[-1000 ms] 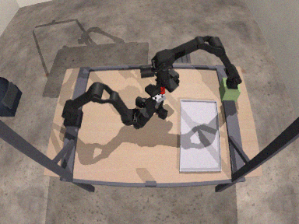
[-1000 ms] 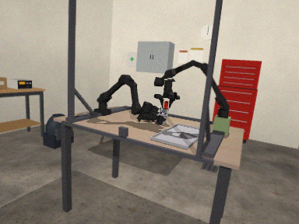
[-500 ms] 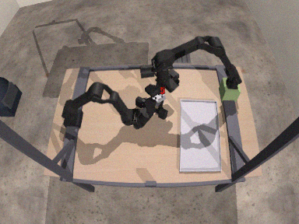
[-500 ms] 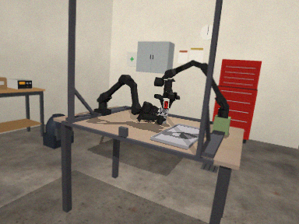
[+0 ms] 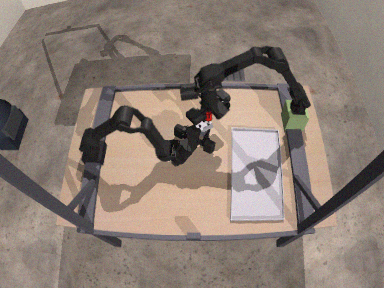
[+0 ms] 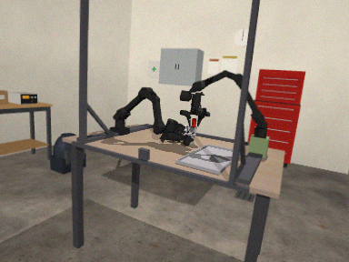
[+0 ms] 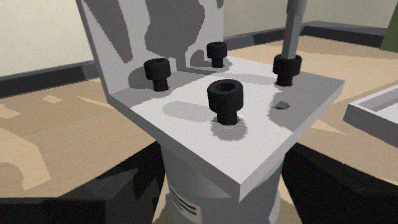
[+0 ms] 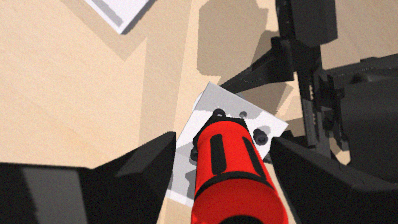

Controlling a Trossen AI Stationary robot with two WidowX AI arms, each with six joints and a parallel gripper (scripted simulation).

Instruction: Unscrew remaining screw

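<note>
Right now my right hand is 2 cm above the red screwdriver. The rest, counted from my right hand: dark frame rail (28 cm ahead, 1 cm to the left, 14 cm below); then joint module (1 cm ahead, 2 cm to the left, 12 cm below); then l-shaped bracket (2 cm ahead, 2 cm to the left, 8 cm below).
Now: the joint module 2 cm to the right of my left hand, 2 cm ahead of it and 1 cm below it. Round my left hand: red screwdriver (9 cm above, 4 cm to the right, 1 cm ahead); then dark frame rail (28 cm ahead, 3 cm to the right, 3 cm below); then l-shaped bracket (4 cm above, 2 cm to the right, 2 cm ahead).
</note>
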